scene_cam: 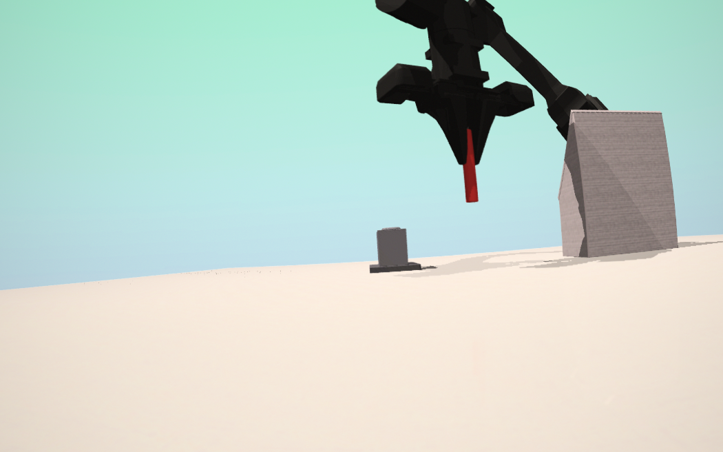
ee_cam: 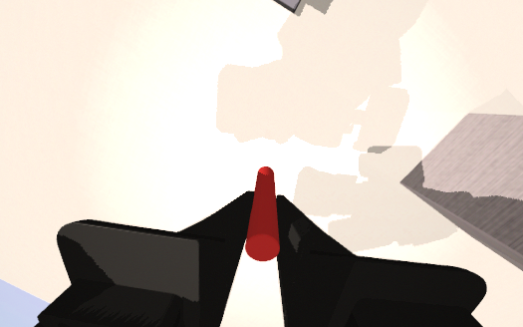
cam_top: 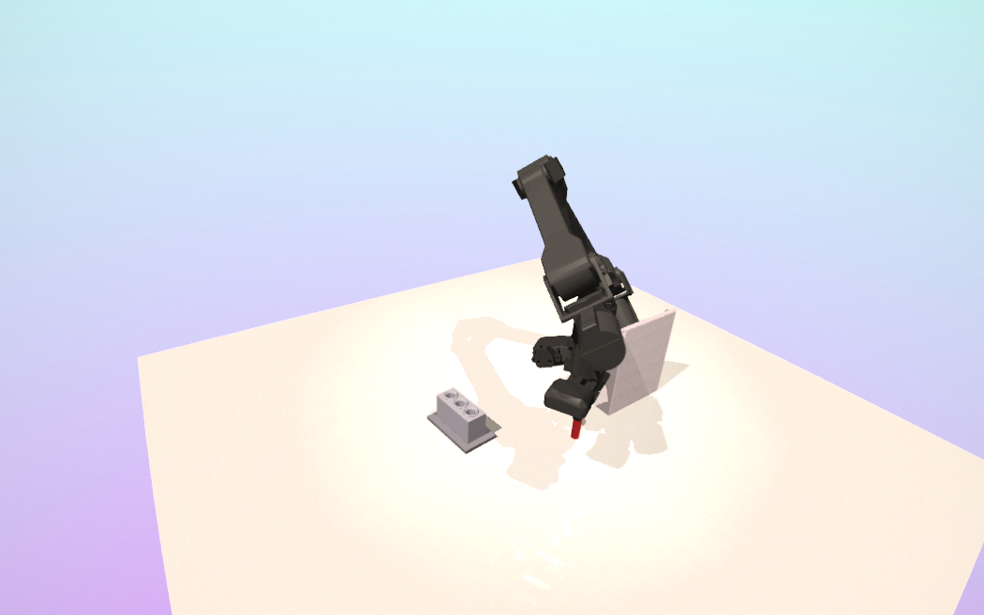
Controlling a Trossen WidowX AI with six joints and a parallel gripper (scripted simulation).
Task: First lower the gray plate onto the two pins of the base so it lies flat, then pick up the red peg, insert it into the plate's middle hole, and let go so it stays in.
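The gray plate lies 18 cm to the right of my gripper tip, 12 cm ahead of it and 7 cm below it. The rest, counted from my gripper tip: red peg right at my gripper tip; then gray base 18 cm to the right, 12 cm ahead, 11 cm below.
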